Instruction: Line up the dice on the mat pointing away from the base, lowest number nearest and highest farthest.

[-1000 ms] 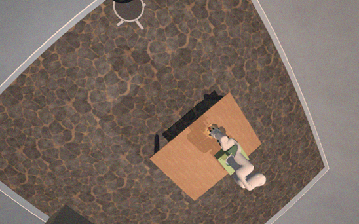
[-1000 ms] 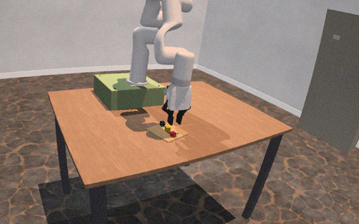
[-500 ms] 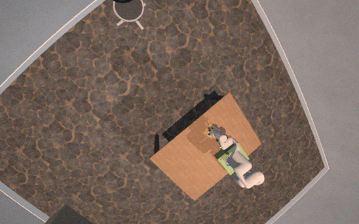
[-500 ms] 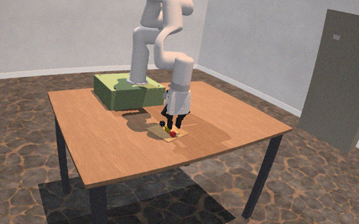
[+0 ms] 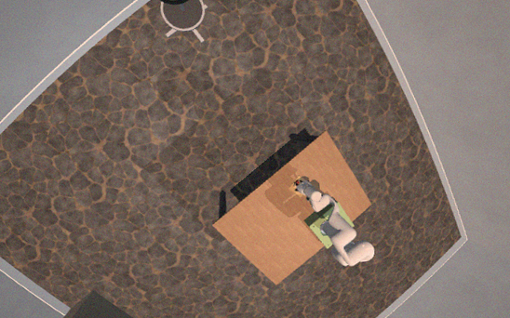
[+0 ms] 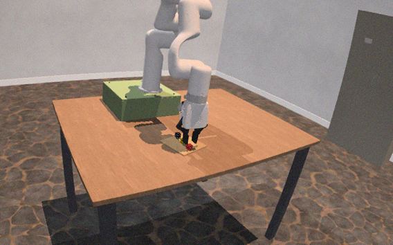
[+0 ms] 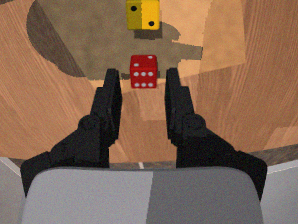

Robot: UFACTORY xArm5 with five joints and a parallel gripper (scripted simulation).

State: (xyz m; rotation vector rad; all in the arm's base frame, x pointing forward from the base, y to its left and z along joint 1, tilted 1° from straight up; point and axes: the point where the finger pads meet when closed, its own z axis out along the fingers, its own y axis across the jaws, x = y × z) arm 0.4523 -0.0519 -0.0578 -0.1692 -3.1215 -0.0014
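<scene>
My gripper is now 4 cm above the red die. The rest, counted from my hand: black die: 10 cm behind, 1 cm to the left, 4 cm below; yellow die: 5 cm behind, 1 cm to the left, 4 cm below; tan mat: 5 cm behind, 1 cm to the left, 5 cm below.
</scene>
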